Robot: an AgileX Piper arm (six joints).
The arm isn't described. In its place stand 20 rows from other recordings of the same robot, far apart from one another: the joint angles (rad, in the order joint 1, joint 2, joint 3, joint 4, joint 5, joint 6), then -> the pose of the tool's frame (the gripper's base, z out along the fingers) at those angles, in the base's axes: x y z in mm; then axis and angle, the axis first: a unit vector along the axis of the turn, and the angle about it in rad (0 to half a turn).
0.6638 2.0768 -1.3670 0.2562 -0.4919 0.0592 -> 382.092, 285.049, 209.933, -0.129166, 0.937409, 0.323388, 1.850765
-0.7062 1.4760 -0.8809 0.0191 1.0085 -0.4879 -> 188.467, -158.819, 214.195, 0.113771, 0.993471, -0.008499, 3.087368
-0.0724 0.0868 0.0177 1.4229 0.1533 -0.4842 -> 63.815, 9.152, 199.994, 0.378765, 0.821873, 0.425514, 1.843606
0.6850 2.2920 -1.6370 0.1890 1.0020 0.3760 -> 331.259, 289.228, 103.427, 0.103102, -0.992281, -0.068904, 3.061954
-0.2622 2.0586 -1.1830 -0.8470 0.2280 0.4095 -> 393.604, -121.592, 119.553, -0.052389, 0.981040, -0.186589, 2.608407
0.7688 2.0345 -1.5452 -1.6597 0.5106 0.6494 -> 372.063, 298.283, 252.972, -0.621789, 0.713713, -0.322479, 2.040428
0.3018 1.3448 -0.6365 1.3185 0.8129 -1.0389 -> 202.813, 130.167, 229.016, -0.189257, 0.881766, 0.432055, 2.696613
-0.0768 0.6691 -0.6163 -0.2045 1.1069 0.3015 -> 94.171, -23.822, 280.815, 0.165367, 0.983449, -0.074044, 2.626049
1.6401 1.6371 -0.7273 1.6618 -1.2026 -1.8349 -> 66.302, 265.803, 204.146, -0.584608, 0.768159, -0.261084, 2.002205
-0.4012 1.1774 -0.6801 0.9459 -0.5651 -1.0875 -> 212.858, -133.227, 314.324, 0.266201, 0.855073, -0.444958, 1.884389
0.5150 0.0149 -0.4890 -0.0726 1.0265 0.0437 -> 2.780, -4.915, 277.254, -0.231203, 0.964444, 0.128038, 2.060996
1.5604 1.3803 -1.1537 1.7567 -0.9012 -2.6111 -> 73.131, 289.174, 373.628, -0.736834, 0.658968, -0.151116, 1.832261
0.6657 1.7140 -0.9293 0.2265 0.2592 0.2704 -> 262.323, 212.656, 178.876, -0.095270, 0.976099, 0.195331, 2.655497
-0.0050 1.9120 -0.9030 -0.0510 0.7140 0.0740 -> 294.085, -4.508, 98.957, -0.019680, -0.999659, 0.017182, 3.077761
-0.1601 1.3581 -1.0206 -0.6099 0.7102 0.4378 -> 272.302, -78.396, 302.172, 0.123082, 0.966614, -0.224741, 2.491981
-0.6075 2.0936 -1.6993 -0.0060 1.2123 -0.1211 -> 348.506, -242.905, 202.675, 0.239841, 0.970740, -0.011808, 3.095588
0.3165 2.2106 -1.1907 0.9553 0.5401 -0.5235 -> 360.063, 158.128, 59.394, -0.012729, 0.968121, 0.250158, 3.002173
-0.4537 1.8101 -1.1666 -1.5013 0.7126 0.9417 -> 320.301, -222.220, 234.596, 0.128319, 0.862254, -0.489952, 2.673386
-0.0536 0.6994 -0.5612 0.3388 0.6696 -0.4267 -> 129.665, 11.842, 286.685, -0.100396, 0.993474, 0.054127, 2.251538
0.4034 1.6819 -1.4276 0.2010 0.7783 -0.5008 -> 339.056, 158.580, 306.844, -0.391191, 0.917012, 0.077832, 2.511109
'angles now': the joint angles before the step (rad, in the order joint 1, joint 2, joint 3, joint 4, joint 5, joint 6). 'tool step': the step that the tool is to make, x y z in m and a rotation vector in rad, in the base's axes. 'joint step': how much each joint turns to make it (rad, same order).
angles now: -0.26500 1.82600 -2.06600 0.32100 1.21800 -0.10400
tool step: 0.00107 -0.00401 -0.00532 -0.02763 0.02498 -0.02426
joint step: 0.00000 0.00499 0.00800 -0.04400 0.00001 0.01400
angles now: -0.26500 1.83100 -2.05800 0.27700 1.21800 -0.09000
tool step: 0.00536 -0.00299 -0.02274 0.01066 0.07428 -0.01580
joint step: 0.00000 0.01699 0.05404 -0.01799 -0.00002 0.01399
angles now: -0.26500 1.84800 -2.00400 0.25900 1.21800 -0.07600
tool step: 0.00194 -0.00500 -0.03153 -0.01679 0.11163 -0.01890
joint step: -0.00001 0.01399 0.08602 -0.05199 0.00099 0.01099
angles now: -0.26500 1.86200 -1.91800 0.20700 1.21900 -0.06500
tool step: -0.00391 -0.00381 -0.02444 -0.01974 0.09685 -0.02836
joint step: -0.00001 0.00002 0.08195 -0.05600 0.00203 0.02599
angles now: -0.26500 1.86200 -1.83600 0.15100 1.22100 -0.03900
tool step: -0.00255 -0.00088 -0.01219 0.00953 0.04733 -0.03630
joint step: 0.00001 -0.00001 0.04202 -0.01801 0.00099 0.03901
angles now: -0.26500 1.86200 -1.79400 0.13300 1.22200 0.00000
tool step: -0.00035 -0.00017 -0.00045 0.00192 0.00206 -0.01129
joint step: 0.00001 -0.00102 0.00303 -0.00300 -0.00101 0.01201
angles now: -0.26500 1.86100 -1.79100 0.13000 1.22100 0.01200
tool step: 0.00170 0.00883 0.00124 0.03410 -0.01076 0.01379
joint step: 0.01501 -0.00201 0.00002 0.03500 -0.00001 0.00201
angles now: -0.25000 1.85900 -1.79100 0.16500 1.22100 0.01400
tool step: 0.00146 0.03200 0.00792 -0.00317 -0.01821 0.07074
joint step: 0.08000 -0.01999 0.00001 -0.00300 -0.00001 0.01000
